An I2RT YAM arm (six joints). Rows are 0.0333 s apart.
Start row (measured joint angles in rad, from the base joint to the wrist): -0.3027, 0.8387, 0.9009, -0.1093, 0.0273, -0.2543
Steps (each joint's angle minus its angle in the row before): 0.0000, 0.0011, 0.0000, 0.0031, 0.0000, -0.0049; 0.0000, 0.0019, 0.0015, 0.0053, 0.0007, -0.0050; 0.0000, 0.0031, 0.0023, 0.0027, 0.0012, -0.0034; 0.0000, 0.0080, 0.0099, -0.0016, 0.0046, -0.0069; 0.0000, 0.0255, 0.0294, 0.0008, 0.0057, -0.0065; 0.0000, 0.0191, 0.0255, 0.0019, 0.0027, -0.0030; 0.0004, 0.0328, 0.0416, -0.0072, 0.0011, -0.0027; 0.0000, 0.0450, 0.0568, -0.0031, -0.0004, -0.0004; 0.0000, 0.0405, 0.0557, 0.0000, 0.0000, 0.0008
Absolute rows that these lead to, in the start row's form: -0.3027, 0.8398, 0.9009, -0.1062, 0.0273, -0.2592; -0.3027, 0.8417, 0.9024, -0.1009, 0.0280, -0.2642; -0.3027, 0.8448, 0.9047, -0.0982, 0.0292, -0.2676; -0.3027, 0.8528, 0.9146, -0.0998, 0.0338, -0.2745; -0.3027, 0.8783, 0.9440, -0.0990, 0.0395, -0.2810; -0.3027, 0.8974, 0.9695, -0.0971, 0.0422, -0.2840; -0.3023, 0.9302, 1.0111, -0.1043, 0.0433, -0.2867; -0.3023, 0.9752, 1.0679, -0.1074, 0.0429, -0.2871; -0.3023, 1.0157, 1.1236, -0.1074, 0.0429, -0.2863
